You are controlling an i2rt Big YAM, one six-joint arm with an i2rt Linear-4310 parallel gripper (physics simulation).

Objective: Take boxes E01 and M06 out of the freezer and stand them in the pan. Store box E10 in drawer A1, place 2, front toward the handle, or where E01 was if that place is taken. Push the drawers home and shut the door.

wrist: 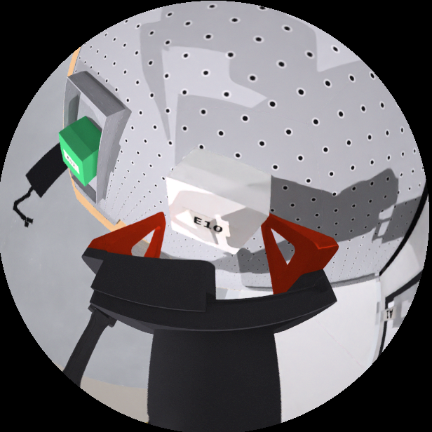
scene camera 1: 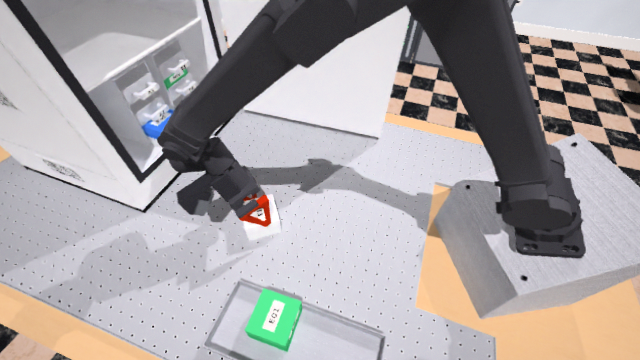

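The white box E10 [scene camera 1: 262,231] [wrist: 217,197] stands on the perforated table top. My gripper [scene camera 1: 259,214] [wrist: 212,216] is open, its red fingertips spread at either side of the box's near, labelled end, with nothing gripped. The green box E01 [scene camera 1: 274,319] [wrist: 80,150] stands in the grey pan [scene camera 1: 382,342] [wrist: 116,122]. The freezer [scene camera 1: 107,165] is open. A green box [scene camera 1: 176,76] shows at an upper right drawer; its label is too blurred to read. A blue box [scene camera 1: 154,130] shows low at the left drawers, partly behind the arm. An A1 label [wrist: 389,314] shows in the wrist view.
The freezer door [scene camera 1: 330,95] stands open behind the arm. The arm's metal base block [scene camera 1: 470,240] is at the right. The arm spans from this block across to the freezer front and hides part of the lower drawers.
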